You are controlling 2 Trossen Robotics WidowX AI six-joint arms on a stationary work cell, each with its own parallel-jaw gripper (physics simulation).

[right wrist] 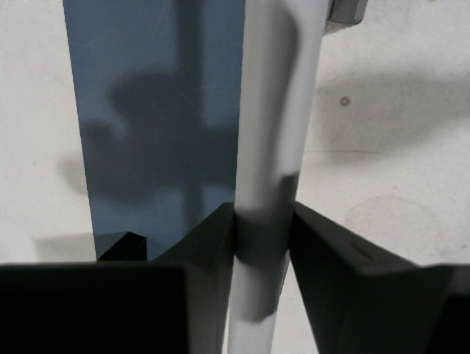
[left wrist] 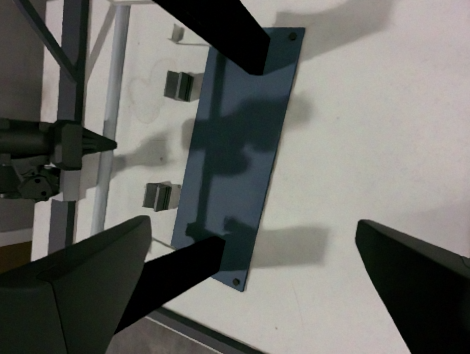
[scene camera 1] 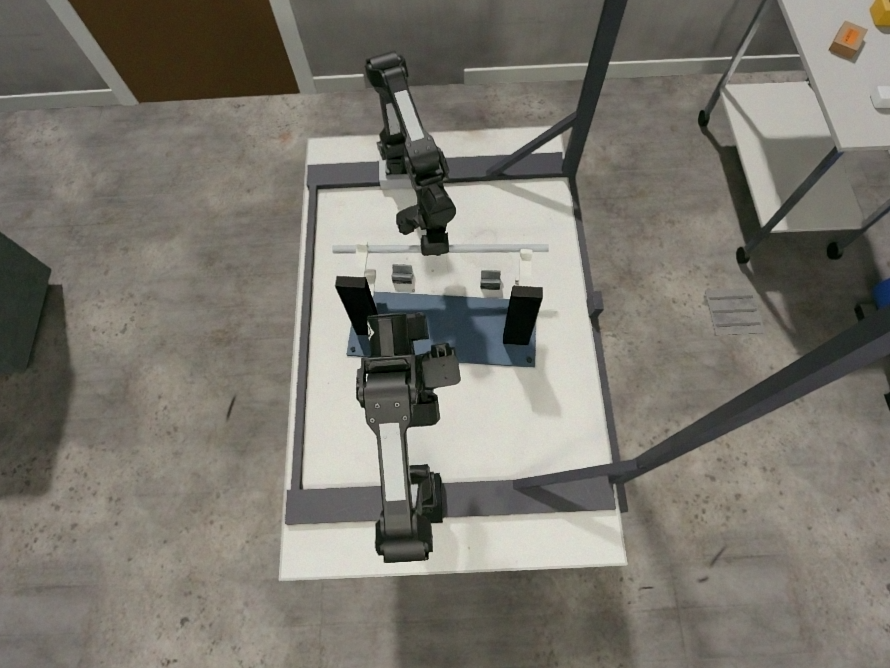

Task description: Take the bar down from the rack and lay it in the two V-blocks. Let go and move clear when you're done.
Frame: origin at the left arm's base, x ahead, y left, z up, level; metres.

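Seen in the pictures: left gripper, between the fingertips: (left wrist: 253,228); right gripper, between the fingertips: (right wrist: 259,212) (left wrist: 114,145); right arm's base, origin of its link: (left wrist: 52,179) (scene camera 1: 397,165).
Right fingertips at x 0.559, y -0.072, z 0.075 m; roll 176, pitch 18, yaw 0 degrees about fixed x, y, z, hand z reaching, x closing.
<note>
Pixels of each thing's top centre, then the offset from my right fingertips to it. "*": a spot on its surface instead. Level surfaces: height alone.
- long pale grey bar, centre of its top: (right wrist: 250,265) (left wrist: 100,140) (scene camera 1: 440,245) 0.005 m right, 0.003 m ahead, 0.023 m up
- dark left V-block, centre of its top: (left wrist: 150,197) (scene camera 1: 401,270) 0.099 m left, 0.016 m ahead, 0.110 m down
- right V-block, centre of its top: (left wrist: 172,83) (scene camera 1: 490,276) 0.131 m right, 0.015 m back, 0.110 m down
- black left post, a spot on its surface: (left wrist: 185,280) * 0.198 m left, 0.148 m back, 0.031 m down
- right post, a spot on its surface: (left wrist: 220,37) * 0.153 m right, 0.191 m back, 0.006 m up
- blue base plate, height of its surface: 0.140 m down
My right gripper (scene camera 1: 434,248) (left wrist: 114,145) (right wrist: 259,212) is shut on the long pale grey bar (scene camera 1: 488,248) (left wrist: 115,75) (right wrist: 275,100), left of its middle in scene camera 1. The bar runs level, higher in that picture than the two V-blocks. The dark left V-block (scene camera 1: 402,273) (left wrist: 157,196) and right V-block (scene camera 1: 490,279) (left wrist: 178,86) stand apart; part of the left one shows in the right wrist view. The rack has a black left post (scene camera 1: 354,302) (left wrist: 185,280) and right post (scene camera 1: 523,316) (left wrist: 220,37). My left gripper (scene camera 1: 397,336) (left wrist: 253,228) is open and empty, near the left post.
A blue base plate (scene camera 1: 467,348) (left wrist: 240,200) (right wrist: 85,50) lies at the posts' feet. White hook-like pieces (scene camera 1: 362,251) (scene camera 1: 525,266) stand near both ends of the bar, overlapping it in scene camera 1. A dark frame (scene camera 1: 567,496) edges the white table.
</note>
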